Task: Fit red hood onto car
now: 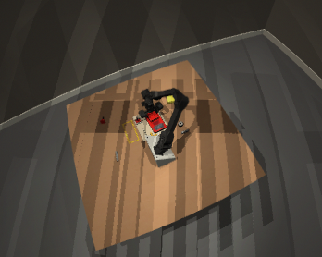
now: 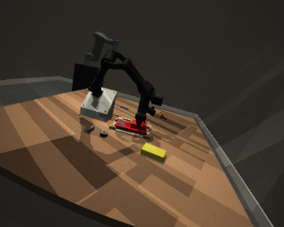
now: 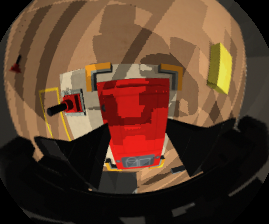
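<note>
My gripper tip is right at the red hood. Also, from my gripper tip: yellow block (150 mm ahead, 200 mm to the right, 20 mm below); then dark wheel-like part (130 mm behind, 190 mm to the right, 30 mm below); then grey part (240 mm behind, 340 mm to the left, 30 mm below).
</note>
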